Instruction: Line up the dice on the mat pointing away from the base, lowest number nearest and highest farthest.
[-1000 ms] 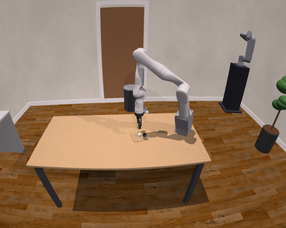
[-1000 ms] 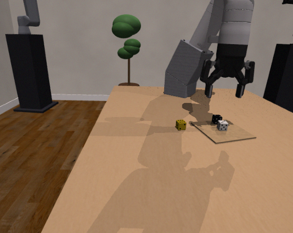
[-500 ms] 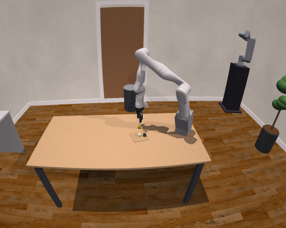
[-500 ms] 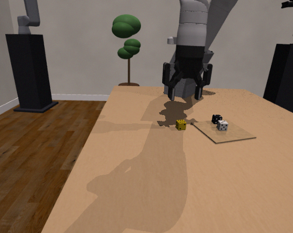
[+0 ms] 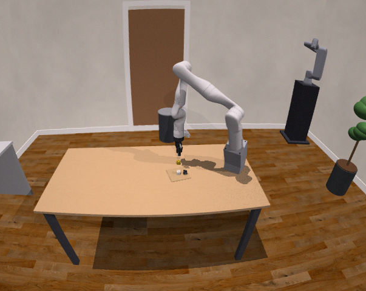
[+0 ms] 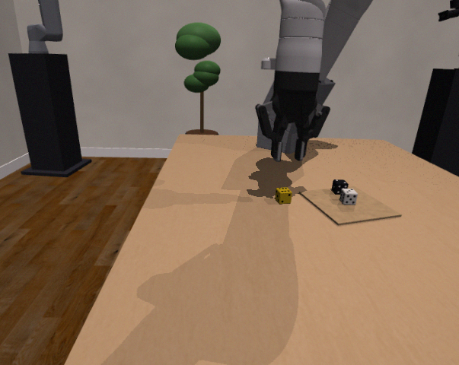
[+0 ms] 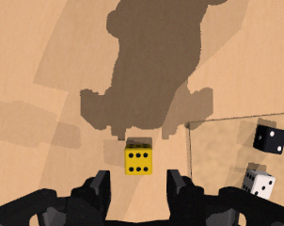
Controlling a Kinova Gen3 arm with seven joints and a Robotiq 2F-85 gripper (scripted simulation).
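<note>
The yellow die lies 9 cm below my hand. Also, from my hand: white die: 13 cm to the left, 9 cm below; then tan mat: 13 cm to the left, 10 cm below; then black die: 5 cm behind, 12 cm to the left, 9 cm below.
</note>
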